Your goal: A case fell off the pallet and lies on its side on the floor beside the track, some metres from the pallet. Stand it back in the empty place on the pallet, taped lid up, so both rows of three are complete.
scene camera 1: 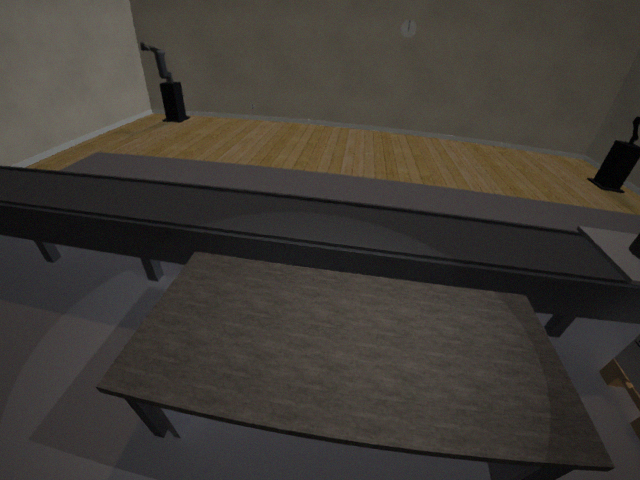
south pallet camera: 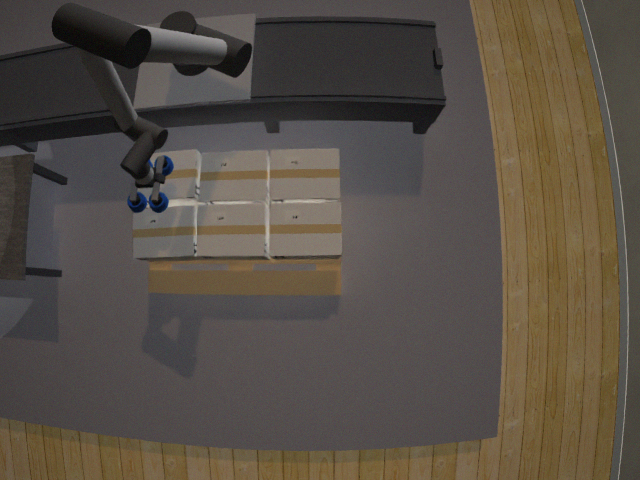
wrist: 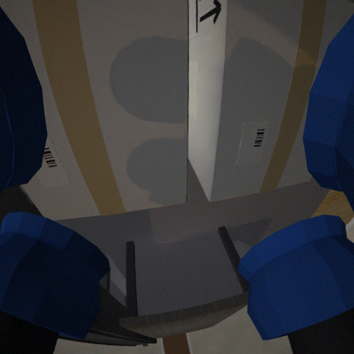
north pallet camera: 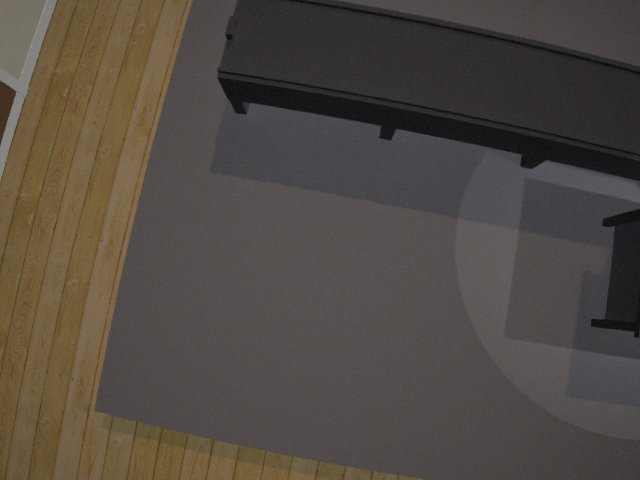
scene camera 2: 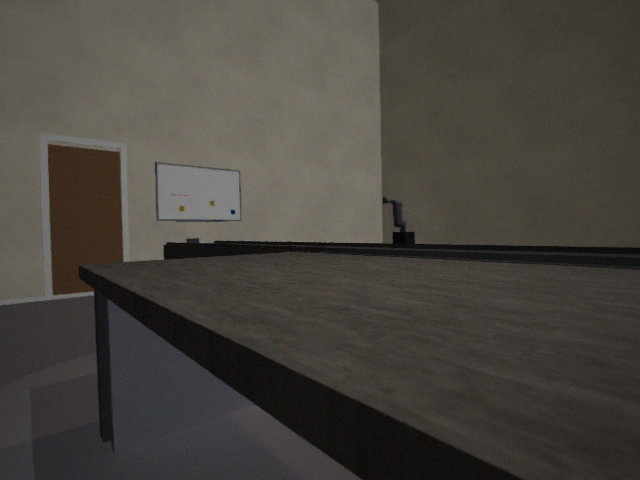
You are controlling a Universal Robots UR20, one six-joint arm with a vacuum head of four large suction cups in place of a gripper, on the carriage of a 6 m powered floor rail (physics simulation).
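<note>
White taped cases stand in two rows of three on the wooden pallet [south pallet camera: 242, 282] [scene camera 1: 614, 373] in the south pallet camera. The rail-side left case [south pallet camera: 180, 188] [wrist: 145, 135] is upright, brown tape up, partly hidden by the head. A narrow gap parts it from the left case of the other row [south pallet camera: 164, 246] [wrist: 235, 105], also tape up; they look about level. My gripper [south pallet camera: 149, 183] [wrist: 177, 185], four blue suction cups, is open and hangs above these two cases, apart from their tops, with cup shadows on them in the wrist view. No case shows on the floor.
The rail [south pallet camera: 346, 59] [scene camera 1: 310, 222] [north pallet camera: 413, 62] runs behind the pallet, with my carriage plate [south pallet camera: 227, 82] on it. A table [scene camera 1: 330, 351] [scene camera 2: 361, 310] [south pallet camera: 15, 217] stands left of the pallet in the south pallet camera. Two black pedestals [scene camera 1: 174, 100] [scene camera 1: 617, 162] with small arms stand beyond the rail.
</note>
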